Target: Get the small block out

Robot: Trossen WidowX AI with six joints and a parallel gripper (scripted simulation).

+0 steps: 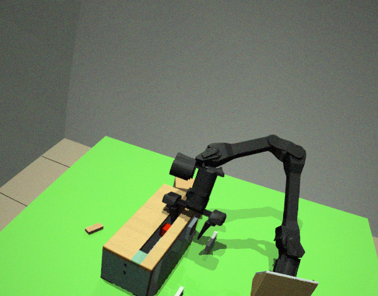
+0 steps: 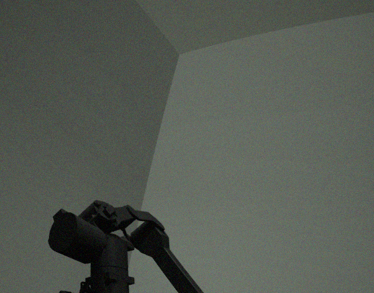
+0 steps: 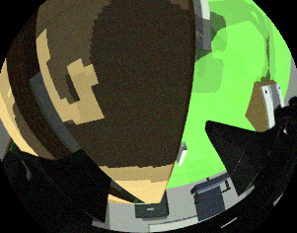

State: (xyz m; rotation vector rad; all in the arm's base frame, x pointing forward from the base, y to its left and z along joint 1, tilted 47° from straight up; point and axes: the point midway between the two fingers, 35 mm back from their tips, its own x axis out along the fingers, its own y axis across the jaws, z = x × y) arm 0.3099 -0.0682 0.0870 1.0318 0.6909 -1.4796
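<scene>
My gripper tip is 5 cm short of the red block and 1 cm to the right of it. Also, from my gripper tip: box: 4 cm ahead, 4 cm to the left, 2 cm below; tan block: 3 cm ahead, 33 cm to the right, 6 cm below.
</scene>
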